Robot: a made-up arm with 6 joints.
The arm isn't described. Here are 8 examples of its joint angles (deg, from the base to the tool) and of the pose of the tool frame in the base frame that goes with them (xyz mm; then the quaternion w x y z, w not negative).
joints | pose
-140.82 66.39 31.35 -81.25 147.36 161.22 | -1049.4 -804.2 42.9 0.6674 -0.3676 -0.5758 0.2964
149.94 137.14 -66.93 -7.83 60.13 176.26 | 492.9 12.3 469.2 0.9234 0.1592 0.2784 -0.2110
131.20 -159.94 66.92 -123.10 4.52 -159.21 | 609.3 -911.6 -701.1 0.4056 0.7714 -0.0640 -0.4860
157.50 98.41 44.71 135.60 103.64 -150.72 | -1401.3 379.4 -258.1 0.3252 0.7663 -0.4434 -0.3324
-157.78 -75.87 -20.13 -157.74 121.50 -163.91 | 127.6 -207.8 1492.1 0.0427 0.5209 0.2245 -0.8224
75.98 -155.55 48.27 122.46 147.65 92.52 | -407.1 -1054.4 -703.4 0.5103 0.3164 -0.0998 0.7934
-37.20 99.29 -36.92 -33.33 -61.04 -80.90 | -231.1 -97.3 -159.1 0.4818 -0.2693 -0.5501 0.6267
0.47 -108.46 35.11 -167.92 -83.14 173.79 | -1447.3 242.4 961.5 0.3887 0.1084 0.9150 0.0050
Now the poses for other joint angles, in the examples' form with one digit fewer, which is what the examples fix.
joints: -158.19 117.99 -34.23 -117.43 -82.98 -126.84
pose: 389 27 -49 0.757 0.205 0.141 -0.604
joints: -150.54 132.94 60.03 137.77 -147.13 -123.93
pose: -758 -649 -843 0.393 0.443 -0.358 0.722
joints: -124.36 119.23 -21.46 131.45 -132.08 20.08
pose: 162 -68 -585 0.107 0.157 -0.870 -0.454
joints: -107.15 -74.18 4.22 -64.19 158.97 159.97
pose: -35 272 1674 0.442 -0.448 0.255 0.734
